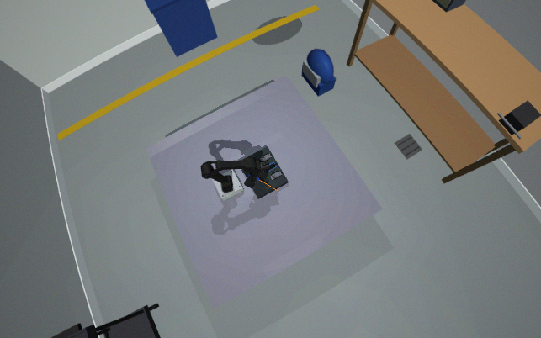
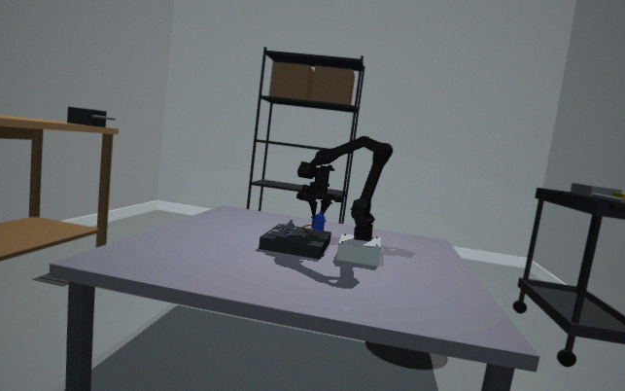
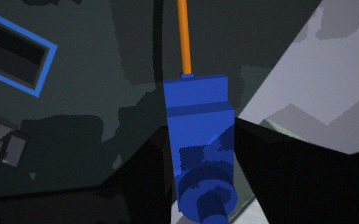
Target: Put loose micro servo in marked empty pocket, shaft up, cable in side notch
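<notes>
Right now the dark robot deck is 100 mm below my gripper tip, 40 mm to the left of it and 10 mm ahead of it.
</notes>
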